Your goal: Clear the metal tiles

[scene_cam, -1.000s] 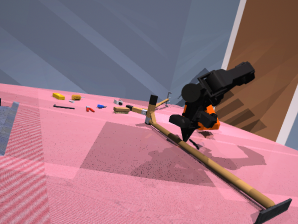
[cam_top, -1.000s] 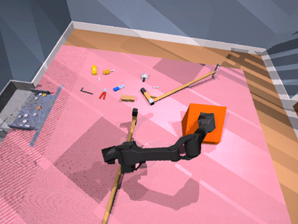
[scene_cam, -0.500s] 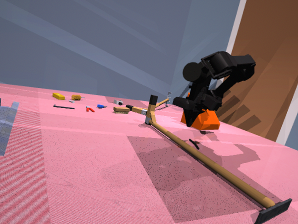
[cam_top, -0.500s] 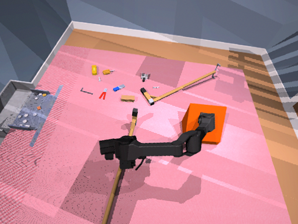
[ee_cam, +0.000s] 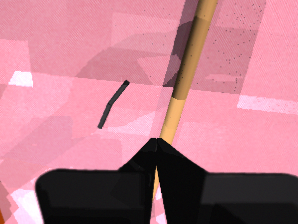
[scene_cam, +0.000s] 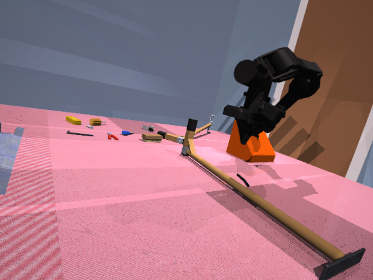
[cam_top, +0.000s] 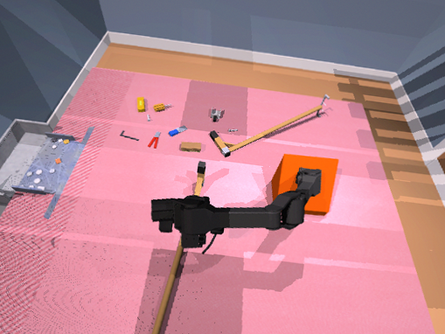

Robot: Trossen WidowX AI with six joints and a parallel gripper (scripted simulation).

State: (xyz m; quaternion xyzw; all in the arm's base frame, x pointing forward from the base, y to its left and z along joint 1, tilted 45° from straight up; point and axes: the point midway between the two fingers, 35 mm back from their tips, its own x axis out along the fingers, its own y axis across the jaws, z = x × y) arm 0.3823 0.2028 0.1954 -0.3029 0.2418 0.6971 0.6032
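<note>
My gripper tip is 60 mm above the long scraper, 40 mm short of it and 30 mm to the right of it. Also, from my gripper tip: wooden block 420 mm to the right, 110 mm below, 90 mm ahead; then black strip 120 mm below, 60 mm behind, 10 mm to the right; then blue tool 510 mm to the right, 170 mm ahead, 120 mm below.
</note>
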